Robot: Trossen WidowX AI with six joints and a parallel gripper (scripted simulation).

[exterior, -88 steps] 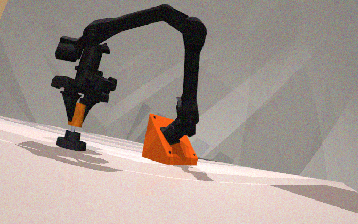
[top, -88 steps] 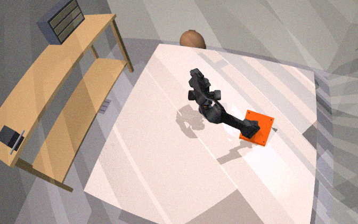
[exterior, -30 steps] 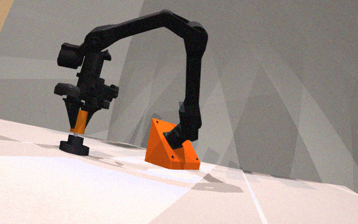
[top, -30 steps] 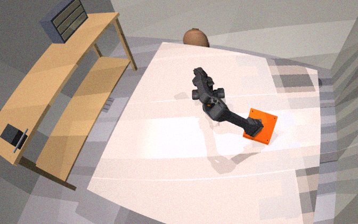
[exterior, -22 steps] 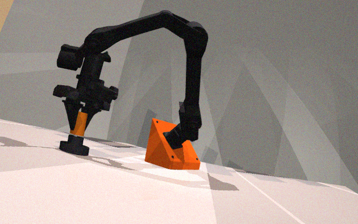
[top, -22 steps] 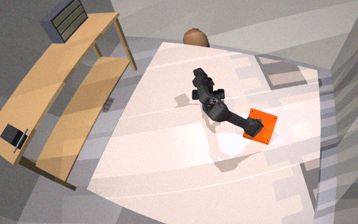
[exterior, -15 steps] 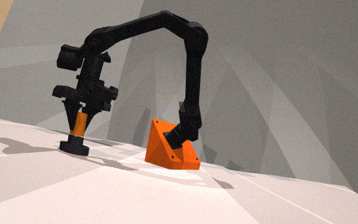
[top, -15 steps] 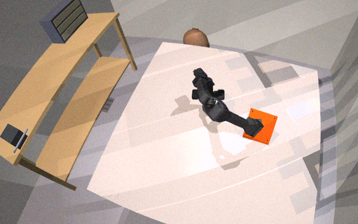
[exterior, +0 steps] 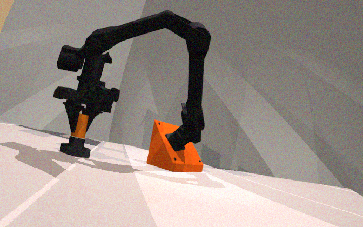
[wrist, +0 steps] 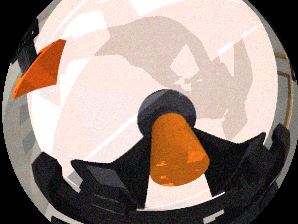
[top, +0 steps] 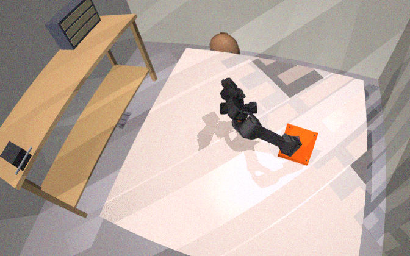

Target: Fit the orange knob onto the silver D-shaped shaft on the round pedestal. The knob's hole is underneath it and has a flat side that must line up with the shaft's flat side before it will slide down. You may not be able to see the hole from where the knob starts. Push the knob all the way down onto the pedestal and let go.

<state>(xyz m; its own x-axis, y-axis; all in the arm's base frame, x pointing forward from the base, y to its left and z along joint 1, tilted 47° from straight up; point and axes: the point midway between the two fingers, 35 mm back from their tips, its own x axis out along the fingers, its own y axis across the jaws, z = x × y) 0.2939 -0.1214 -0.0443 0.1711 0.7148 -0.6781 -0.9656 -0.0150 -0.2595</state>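
Right now the orange knob is 30 mm above my gripper tip. Round my gripper tip: round pedestal: 20 mm below.
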